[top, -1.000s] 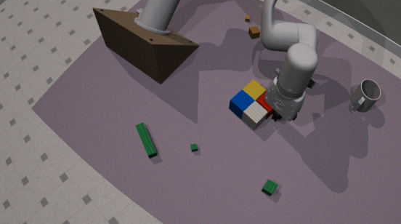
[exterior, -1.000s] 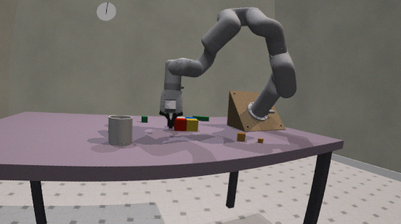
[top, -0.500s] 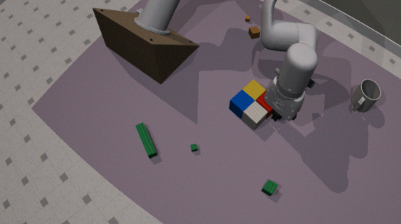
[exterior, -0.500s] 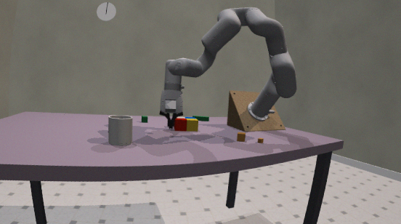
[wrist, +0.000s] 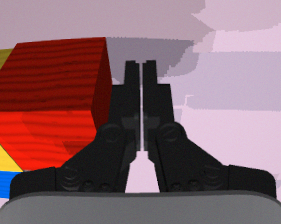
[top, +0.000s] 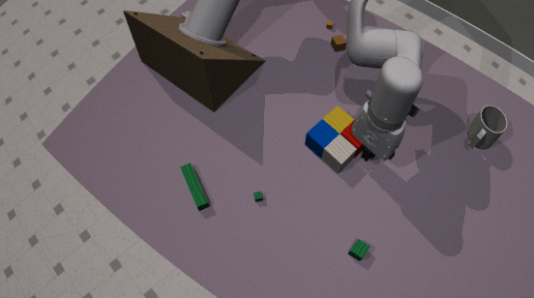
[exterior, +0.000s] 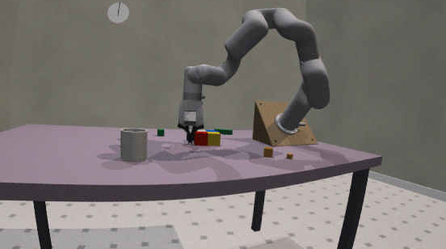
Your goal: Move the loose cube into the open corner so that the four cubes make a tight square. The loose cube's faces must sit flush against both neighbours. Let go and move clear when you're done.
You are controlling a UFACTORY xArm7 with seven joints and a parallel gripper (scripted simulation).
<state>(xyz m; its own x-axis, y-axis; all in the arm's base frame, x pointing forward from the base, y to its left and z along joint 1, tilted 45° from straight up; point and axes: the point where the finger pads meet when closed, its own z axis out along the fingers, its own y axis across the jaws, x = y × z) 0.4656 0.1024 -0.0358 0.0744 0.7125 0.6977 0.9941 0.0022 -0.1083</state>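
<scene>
Right now the red cube is 40 mm behind my hand. From my hand the other things lie so: green bar 310 mm to the right, 230 mm behind, 10 mm below; then white cube 50 mm to the right, 50 mm behind.
</scene>
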